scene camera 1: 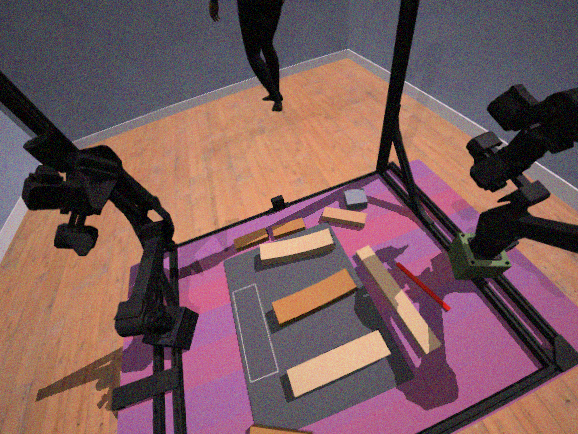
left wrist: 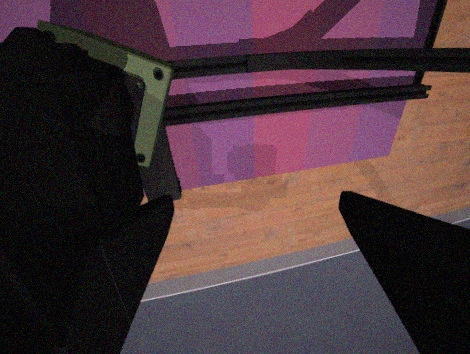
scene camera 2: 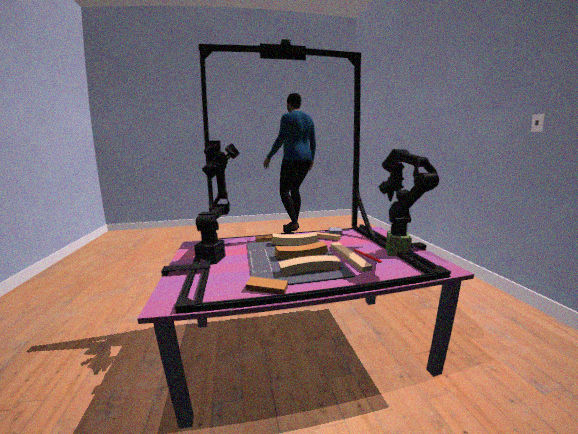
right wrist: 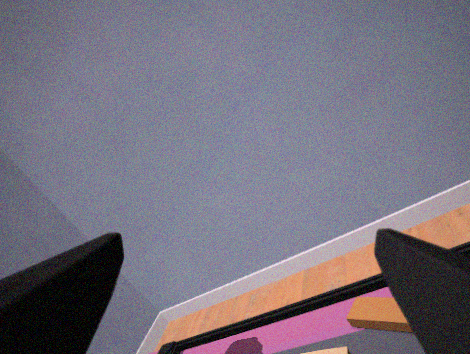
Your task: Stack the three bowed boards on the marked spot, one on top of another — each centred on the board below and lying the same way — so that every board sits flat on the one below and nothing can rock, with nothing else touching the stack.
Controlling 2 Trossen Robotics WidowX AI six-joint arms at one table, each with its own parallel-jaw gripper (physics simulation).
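Places are measured from the left arm's base along level axes (x right, y back, z down), in millimetres.
Pixels of known places: left gripper, between the fingertips: [left wrist: 256, 201]; right gripper, between the fingertips: [scene camera 1: 89, 233] [scene camera 2: 226, 160] [right wrist: 249, 243]; left arm's base, origin of its link: [scene camera 1: 484, 248] [left wrist: 101, 106] [scene camera 2: 398, 234]; right arm's base, origin of its link: [scene camera 1: 163, 324] [scene camera 2: 209, 242].
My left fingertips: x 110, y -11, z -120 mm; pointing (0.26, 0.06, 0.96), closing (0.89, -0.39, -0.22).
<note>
Ahead of a thing's pixels: the offset from my left fingertips to its middle. "pt": to the spot under its first point. Level surfaces: height alone.
Three bowed boards lie apart on the grey mat {dz +206 mm} [scene camera 1: 245, 267]: a pale one {dx -82, dy -499, dz +175 mm} [scene camera 1: 297, 247] [scene camera 2: 295, 239] at the back, sagging in the middle; an orange one {dx -238, dy -432, dz +177 mm} [scene camera 1: 315, 297] [scene camera 2: 301, 250] between; a pale one {dx -394, dy -366, dz +186 mm} [scene camera 1: 339, 364] [scene camera 2: 310, 265] at the front, arched upward. The marked spot, a white outline {pt dx -355, dy -631, dz +205 mm} [scene camera 1: 242, 336], lies left of them with no board inside it. My left gripper [left wrist: 256, 201] is open and empty, raised high at the right side, away from the boards. My right gripper [right wrist: 249, 243] is open and empty, raised high at the left side.
A long pale board [scene camera 1: 387, 285] [scene camera 2: 351, 257] and a red rod {dx -181, dy -135, dz +209 mm} [scene camera 1: 422, 286] [scene camera 2: 367, 256] lie right of the mat. Small orange blocks {dx -43, dy -670, dz +200 mm} [scene camera 1: 251, 239] {dx +7, dy -542, dz +202 mm} [scene camera 1: 288, 228], a pale block {dx +54, dy -348, dz +198 mm} [scene camera 1: 343, 218] and a grey block {dx +130, dy -306, dz +194 mm} [scene camera 1: 355, 198] lie behind. Another orange block {dx -566, dy -491, dz +196 mm} [scene camera 2: 266, 285] lies in front.
</note>
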